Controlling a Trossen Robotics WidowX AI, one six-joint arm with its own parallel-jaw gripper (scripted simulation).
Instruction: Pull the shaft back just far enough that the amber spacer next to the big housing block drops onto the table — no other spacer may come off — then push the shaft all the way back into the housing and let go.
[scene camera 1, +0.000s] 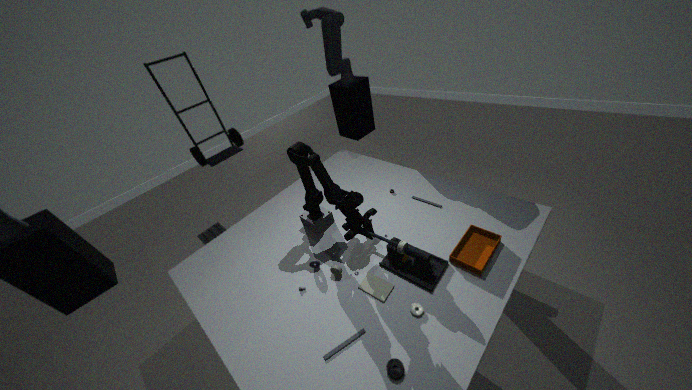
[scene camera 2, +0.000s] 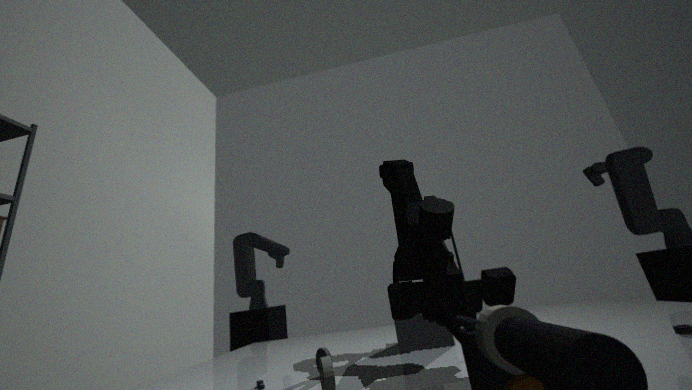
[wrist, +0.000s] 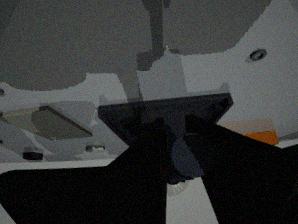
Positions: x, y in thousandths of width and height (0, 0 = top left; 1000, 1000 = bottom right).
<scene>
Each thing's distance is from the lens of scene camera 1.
my gripper (scene camera 1: 540, 612): 117 cm
dark housing block (scene camera 1: 613, 691): 109 cm
orange tray (scene camera 1: 684, 645): 120 cm
</scene>
